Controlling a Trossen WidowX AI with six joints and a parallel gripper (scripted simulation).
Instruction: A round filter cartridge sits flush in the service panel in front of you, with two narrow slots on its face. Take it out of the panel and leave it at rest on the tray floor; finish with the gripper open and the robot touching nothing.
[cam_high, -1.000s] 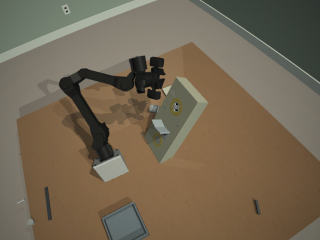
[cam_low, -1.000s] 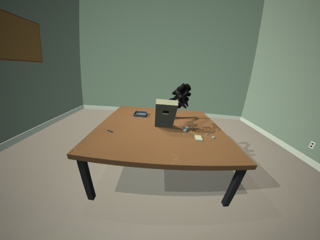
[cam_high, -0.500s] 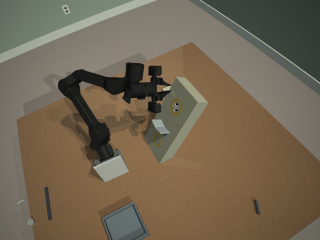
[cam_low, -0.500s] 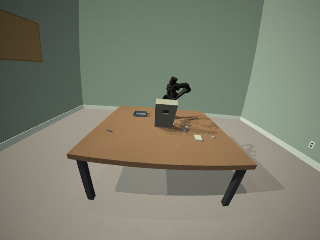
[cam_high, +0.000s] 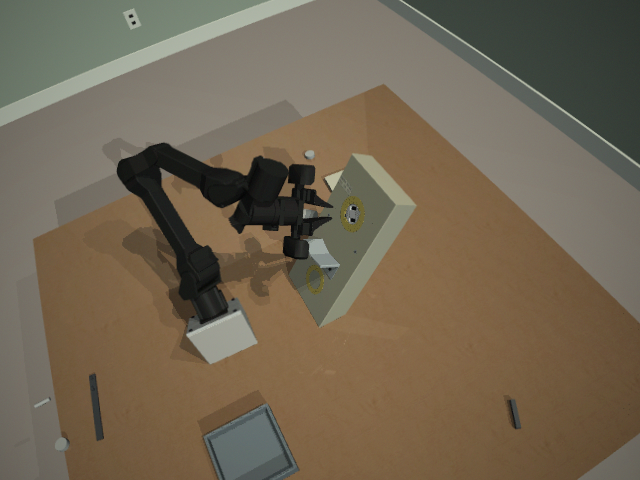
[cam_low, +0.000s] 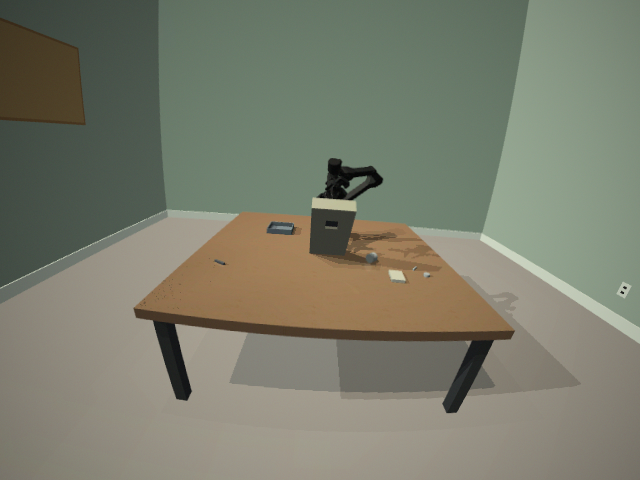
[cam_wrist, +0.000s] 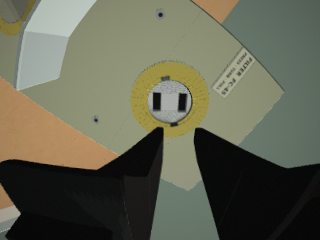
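My gripper tip is now 6 cm short of the round filter cartridge and 5 cm above it. Also, from my gripper tip: beige service panel: 2 cm ahead, 12 cm below; then cream block: 16 cm ahead, 31 cm to the left, 26 cm below; then small grey bracket: 4 cm behind, 14 cm below.
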